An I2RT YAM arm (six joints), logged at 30 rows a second.
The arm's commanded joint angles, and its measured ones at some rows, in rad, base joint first. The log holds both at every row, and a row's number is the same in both.
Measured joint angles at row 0: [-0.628, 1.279, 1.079, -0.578, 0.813, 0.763]
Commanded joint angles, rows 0 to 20: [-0.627, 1.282, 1.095, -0.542, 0.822, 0.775]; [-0.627, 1.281, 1.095, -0.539, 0.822, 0.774]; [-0.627, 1.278, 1.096, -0.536, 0.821, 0.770]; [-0.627, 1.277, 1.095, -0.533, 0.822, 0.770]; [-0.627, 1.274, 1.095, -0.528, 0.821, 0.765]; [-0.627, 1.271, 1.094, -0.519, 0.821, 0.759]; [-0.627, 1.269, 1.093, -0.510, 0.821, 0.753]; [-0.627, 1.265, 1.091, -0.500, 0.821, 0.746]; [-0.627, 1.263, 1.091, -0.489, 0.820, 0.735]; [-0.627, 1.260, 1.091, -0.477, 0.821, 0.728]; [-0.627, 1.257, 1.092, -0.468, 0.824, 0.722]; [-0.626, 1.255, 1.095, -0.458, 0.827, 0.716]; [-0.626, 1.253, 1.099, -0.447, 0.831, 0.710]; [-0.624, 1.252, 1.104, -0.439, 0.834, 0.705]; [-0.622, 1.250, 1.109, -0.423, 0.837, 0.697]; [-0.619, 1.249, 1.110, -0.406, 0.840, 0.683]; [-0.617, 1.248, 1.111, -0.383, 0.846, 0.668]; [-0.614, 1.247, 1.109, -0.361, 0.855, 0.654]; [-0.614, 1.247, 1.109, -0.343, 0.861, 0.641]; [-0.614, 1.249, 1.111, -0.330, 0.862, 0.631]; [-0.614, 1.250, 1.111, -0.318, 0.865, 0.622]
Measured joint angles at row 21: [-0.615, 1.263, 1.093, -0.449, 0.810, 0.670]
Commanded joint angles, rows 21 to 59: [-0.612, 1.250, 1.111, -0.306, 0.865, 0.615]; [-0.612, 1.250, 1.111, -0.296, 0.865, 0.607]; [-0.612, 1.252, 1.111, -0.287, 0.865, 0.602]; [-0.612, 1.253, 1.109, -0.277, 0.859, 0.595]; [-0.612, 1.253, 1.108, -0.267, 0.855, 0.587]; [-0.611, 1.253, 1.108, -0.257, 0.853, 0.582]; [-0.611, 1.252, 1.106, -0.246, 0.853, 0.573]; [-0.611, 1.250, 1.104, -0.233, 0.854, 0.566]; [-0.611, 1.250, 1.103, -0.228, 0.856, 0.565]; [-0.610, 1.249, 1.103, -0.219, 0.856, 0.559]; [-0.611, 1.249, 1.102, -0.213, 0.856, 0.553]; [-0.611, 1.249, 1.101, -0.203, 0.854, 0.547]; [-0.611, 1.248, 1.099, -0.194, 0.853, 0.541]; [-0.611, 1.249, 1.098, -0.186, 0.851, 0.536]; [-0.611, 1.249, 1.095, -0.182, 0.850, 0.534]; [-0.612, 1.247, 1.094, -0.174, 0.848, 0.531]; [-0.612, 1.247, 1.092, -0.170, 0.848, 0.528]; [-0.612, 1.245, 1.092, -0.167, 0.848, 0.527]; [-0.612, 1.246, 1.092, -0.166, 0.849, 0.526]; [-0.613, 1.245, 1.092, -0.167, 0.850, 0.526]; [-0.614, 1.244, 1.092, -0.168, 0.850, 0.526]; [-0.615, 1.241, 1.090, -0.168, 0.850, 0.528]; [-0.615, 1.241, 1.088, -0.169, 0.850, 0.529]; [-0.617, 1.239, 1.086, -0.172, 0.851, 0.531]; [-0.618, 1.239, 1.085, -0.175, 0.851, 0.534]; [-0.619, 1.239, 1.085, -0.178, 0.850, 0.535]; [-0.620, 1.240, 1.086, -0.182, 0.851, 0.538]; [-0.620, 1.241, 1.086, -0.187, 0.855, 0.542]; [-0.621, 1.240, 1.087, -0.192, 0.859, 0.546]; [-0.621, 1.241, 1.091, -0.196, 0.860, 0.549]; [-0.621, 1.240, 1.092, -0.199, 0.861, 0.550]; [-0.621, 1.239, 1.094, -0.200, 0.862, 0.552]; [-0.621, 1.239, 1.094, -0.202, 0.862, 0.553]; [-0.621, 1.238, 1.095, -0.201, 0.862, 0.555]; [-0.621, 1.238, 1.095, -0.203, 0.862, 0.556]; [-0.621, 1.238, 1.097, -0.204, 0.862, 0.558]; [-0.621, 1.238, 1.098, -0.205, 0.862, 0.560]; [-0.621, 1.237, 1.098, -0.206, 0.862, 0.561]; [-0.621, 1.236, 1.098, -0.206, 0.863, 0.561]
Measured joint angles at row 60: [-0.622, 1.246, 1.089, -0.215, 0.838, 0.548]
